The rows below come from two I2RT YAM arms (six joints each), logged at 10 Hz.
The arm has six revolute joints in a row. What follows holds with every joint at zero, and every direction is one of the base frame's.
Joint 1 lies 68 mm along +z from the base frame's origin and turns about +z.
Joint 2 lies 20 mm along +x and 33.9 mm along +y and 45.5 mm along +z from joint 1 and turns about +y.
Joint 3 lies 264 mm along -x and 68.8 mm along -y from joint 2 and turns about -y.
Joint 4 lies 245 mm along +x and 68.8 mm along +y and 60 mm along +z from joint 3 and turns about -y.
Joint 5 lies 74 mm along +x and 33.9 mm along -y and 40.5 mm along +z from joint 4 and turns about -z.
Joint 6 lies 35.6 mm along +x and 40.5 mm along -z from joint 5 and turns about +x.
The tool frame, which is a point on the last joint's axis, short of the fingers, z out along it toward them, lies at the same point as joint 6; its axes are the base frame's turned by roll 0, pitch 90 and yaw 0 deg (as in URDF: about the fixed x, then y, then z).
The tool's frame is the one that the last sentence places.
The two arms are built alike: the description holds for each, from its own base.
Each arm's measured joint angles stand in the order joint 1, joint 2, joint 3, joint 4, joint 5, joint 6.
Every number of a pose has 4 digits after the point. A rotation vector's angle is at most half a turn.
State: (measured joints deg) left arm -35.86 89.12 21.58 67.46 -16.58 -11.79; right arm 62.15 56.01 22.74 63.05 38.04 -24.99
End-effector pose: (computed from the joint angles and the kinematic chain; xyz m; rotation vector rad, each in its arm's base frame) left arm 0.2273 -0.1518 0.1738 0.1040 1.5846 -0.4244; right arm 0.1122 0.1655 0.2988 -0.2604 1.1424 0.2243
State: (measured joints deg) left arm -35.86 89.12 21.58 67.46 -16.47 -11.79; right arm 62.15 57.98 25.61 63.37 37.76 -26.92
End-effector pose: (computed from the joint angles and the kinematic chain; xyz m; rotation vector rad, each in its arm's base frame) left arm 0.2273 -0.1518 0.1738 0.1056 1.5846 -0.4259; right arm 0.1158 0.1725 0.3095 -0.2671 1.1225 0.2063
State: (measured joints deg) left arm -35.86 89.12 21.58 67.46 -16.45 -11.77; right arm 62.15 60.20 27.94 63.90 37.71 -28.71
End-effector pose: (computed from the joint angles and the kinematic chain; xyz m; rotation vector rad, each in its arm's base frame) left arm 0.2273 -0.1518 0.1738 0.1061 1.5846 -0.4259; right arm 0.1197 0.1799 0.3161 -0.2766 1.1108 0.1837
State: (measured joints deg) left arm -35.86 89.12 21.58 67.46 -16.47 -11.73; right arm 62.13 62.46 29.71 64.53 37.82 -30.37
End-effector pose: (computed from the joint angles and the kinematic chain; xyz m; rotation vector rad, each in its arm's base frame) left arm 0.2273 -0.1518 0.1738 0.1064 1.5845 -0.4251; right arm 0.1237 0.1872 0.3193 -0.2891 1.1059 0.1576
